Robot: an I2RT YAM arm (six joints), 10 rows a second.
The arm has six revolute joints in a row. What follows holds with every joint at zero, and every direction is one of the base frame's. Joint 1 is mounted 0.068 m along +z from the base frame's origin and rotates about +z. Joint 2 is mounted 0.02 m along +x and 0.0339 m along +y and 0.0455 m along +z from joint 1 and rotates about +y. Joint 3 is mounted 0.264 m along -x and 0.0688 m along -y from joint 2 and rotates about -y. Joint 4 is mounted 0.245 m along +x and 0.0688 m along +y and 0.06 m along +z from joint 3 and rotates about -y. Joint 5 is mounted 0.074 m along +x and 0.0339 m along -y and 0.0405 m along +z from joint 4 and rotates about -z. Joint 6 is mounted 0.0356 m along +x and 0.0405 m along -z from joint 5 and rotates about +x. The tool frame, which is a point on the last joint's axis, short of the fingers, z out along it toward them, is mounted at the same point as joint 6; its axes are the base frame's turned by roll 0, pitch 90 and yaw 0 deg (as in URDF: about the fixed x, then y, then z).
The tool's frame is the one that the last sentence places.
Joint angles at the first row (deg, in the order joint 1, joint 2, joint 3, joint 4, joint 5, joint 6):
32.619, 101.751, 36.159, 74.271, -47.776, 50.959
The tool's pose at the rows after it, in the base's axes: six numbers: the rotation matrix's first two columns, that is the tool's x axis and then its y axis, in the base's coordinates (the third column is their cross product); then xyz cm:
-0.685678, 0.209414, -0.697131, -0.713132, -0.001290, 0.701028, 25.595, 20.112, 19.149
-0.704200, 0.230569, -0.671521, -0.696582, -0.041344, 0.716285, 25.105, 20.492, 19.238
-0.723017, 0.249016, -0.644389, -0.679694, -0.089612, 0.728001, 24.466, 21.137, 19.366
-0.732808, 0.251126, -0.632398, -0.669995, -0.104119, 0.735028, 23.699, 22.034, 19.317
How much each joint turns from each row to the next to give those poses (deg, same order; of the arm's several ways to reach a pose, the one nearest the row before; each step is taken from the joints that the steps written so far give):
0.935, 0.719, -0.472, 5.296, 0.533, 3.660
1.124, 0.922, -0.405, 4.441, 1.080, 3.838
1.707, 1.099, -0.152, 4.569, 1.490, 3.798
2.255, 0.208, -0.144, 0.557, 2.023, 0.471

